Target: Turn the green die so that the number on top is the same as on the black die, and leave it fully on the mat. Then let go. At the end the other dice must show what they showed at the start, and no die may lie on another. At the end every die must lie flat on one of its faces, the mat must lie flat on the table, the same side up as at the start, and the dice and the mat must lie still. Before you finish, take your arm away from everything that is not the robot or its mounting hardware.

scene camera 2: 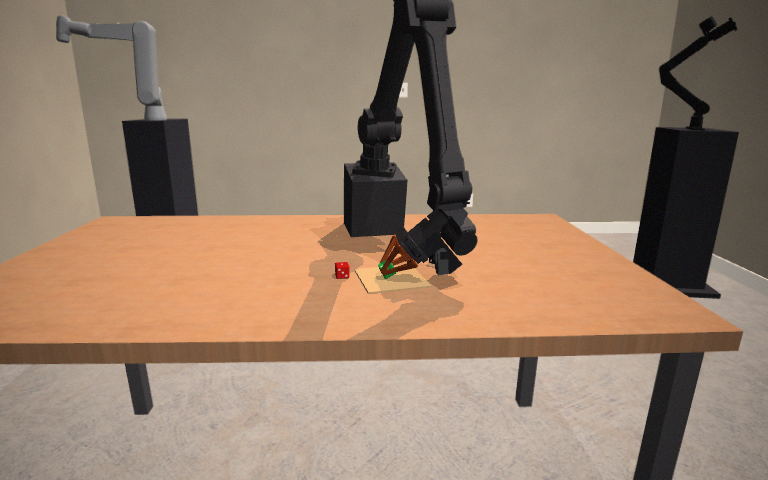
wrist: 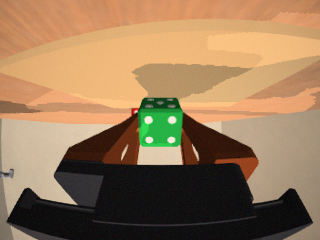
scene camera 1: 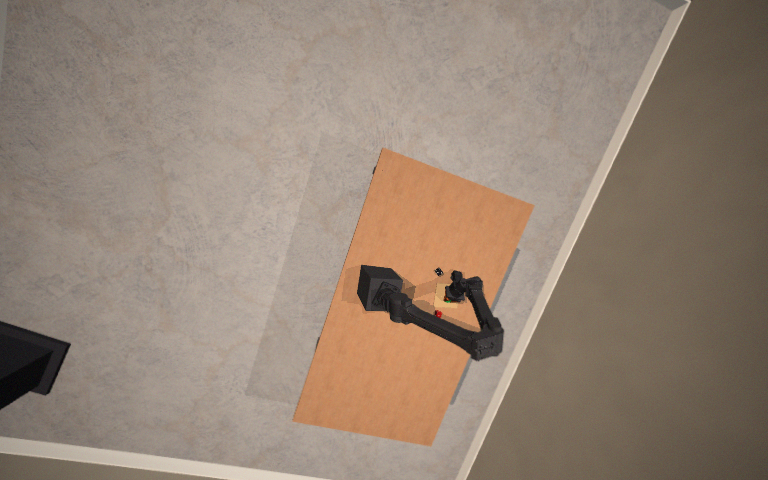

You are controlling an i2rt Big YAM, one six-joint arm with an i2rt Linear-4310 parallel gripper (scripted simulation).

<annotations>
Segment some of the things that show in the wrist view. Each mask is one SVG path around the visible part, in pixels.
My gripper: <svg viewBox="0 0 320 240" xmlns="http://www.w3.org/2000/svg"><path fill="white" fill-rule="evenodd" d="M6 221L7 224L37 240L283 240L313 224L303 202L293 188L288 189L279 199L253 204L254 198L246 180L252 175L259 161L252 148L197 122L184 112L180 144L183 165L137 165L140 139L138 112L136 112L123 122L69 147L54 173L54 178L77 205L41 199L30 188L25 188Z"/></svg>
A green die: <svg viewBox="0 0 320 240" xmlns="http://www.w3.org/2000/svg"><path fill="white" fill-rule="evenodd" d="M143 98L138 109L140 145L143 147L178 147L181 144L183 110L177 98Z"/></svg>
A tan mat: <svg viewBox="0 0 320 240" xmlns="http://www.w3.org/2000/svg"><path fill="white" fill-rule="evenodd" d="M320 30L291 24L237 19L188 19L133 24L80 34L17 53L0 60L0 73L112 108L139 108L143 98L177 98L181 107L229 107L319 61Z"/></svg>
</annotations>
